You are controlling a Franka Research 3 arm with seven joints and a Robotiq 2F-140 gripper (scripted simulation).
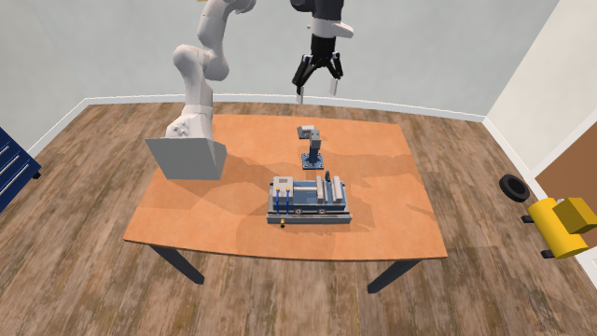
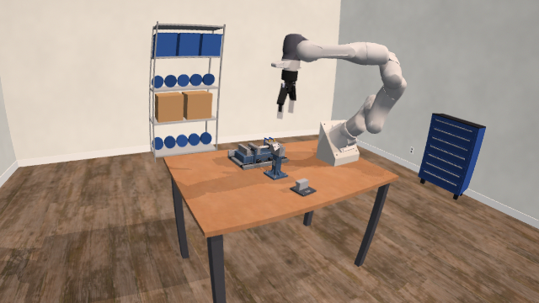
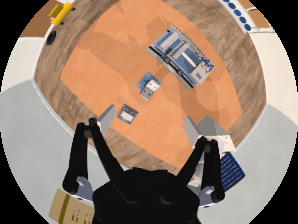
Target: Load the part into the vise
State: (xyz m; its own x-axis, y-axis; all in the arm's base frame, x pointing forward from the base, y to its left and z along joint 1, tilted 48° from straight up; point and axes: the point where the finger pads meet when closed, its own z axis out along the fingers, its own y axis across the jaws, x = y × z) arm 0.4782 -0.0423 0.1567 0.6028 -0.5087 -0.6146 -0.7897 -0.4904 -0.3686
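The part lies 300 mm below my hand, 160 mm to the left of it and 20 mm behind it. The rest, counted from my hand: fixed jaw 250 mm below, 220 mm to the right, 100 mm ahead; then air cylinder 250 mm below, 240 mm to the right, 90 mm behind; then vise 280 mm below, 230 mm to the right.
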